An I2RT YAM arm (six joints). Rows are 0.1 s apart.
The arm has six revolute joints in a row. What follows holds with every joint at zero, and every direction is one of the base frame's.
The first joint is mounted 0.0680 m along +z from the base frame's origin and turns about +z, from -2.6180 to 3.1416 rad.
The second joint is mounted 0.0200 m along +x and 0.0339 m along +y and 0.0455 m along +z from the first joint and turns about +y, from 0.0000 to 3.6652 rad.
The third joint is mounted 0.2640 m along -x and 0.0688 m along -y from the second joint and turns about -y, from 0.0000 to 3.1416 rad.
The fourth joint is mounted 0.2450 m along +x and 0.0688 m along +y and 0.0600 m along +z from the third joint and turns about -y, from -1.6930 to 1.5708 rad.
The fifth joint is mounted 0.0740 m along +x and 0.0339 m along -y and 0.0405 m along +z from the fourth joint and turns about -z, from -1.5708 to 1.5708 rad.
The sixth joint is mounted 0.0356 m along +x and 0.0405 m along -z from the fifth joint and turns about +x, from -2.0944 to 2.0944 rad.
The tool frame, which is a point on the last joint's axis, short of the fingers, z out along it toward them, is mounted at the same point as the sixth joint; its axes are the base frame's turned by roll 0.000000, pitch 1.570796 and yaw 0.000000 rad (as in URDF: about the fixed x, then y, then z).
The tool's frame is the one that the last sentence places.
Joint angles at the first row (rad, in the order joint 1, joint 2, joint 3, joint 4, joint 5, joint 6):
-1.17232, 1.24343, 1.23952, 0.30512, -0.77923, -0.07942
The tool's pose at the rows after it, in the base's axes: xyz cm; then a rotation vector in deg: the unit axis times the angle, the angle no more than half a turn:
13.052, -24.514, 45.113, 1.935, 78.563, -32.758
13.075, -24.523, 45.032, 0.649, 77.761, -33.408
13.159, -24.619, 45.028, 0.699, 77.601, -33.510
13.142, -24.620, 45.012, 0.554, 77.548, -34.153
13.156, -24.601, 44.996, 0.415, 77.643, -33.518
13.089, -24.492, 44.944, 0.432, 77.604, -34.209
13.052, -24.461, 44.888, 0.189, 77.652, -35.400
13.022, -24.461, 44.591, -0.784, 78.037, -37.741
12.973, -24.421, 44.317, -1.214, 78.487, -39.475
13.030, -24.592, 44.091, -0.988, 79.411, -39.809
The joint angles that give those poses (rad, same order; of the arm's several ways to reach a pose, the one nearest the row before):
-1.17203, 1.24853, 1.23389, 0.33032, -0.78235, -0.08881
-1.17202, 1.25015, 1.22273, 0.36715, -0.78925, -0.09088
-1.17024, 1.25458, 1.22431, 0.37284, -0.78551, -0.08974
-1.17039, 1.25383, 1.22262, 0.37477, -0.78086, -0.09846
-1.17041, 1.25401, 1.22263, 0.37427, -0.78915, -0.09244
-1.17046, 1.24819, 1.21648, 0.37442, -0.78199, -0.10107
-1.17044, 1.24522, 1.21263, 0.37353, -0.77315, -0.11989
-1.17044, 1.24108, 1.20057, 0.37347, -0.76239, -0.16545
-1.17044, 1.23535, 1.18944, 0.36830, -0.75101, -0.19983
-1.17052, 1.23900, 1.19112, 0.34800, -0.74638, -0.21909

